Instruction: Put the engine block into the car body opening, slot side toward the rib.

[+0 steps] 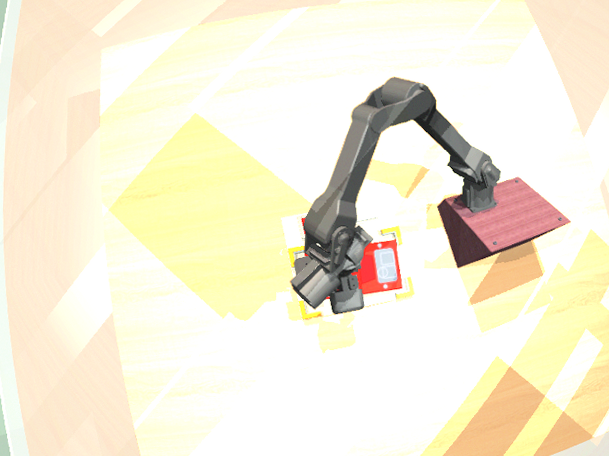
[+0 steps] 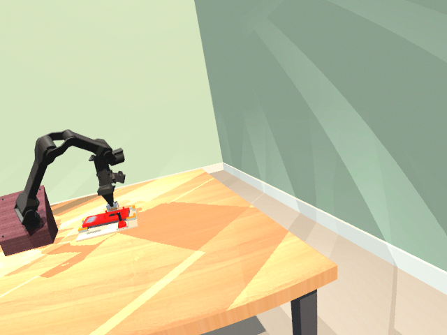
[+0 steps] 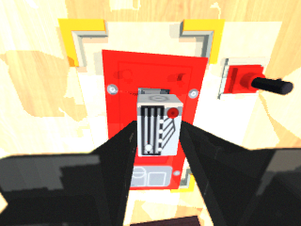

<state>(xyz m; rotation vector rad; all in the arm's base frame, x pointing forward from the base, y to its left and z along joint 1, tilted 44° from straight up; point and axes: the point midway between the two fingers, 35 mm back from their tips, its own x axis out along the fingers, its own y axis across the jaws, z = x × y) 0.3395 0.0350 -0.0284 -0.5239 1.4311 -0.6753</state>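
The engine block lies 10 mm below my gripper tip.
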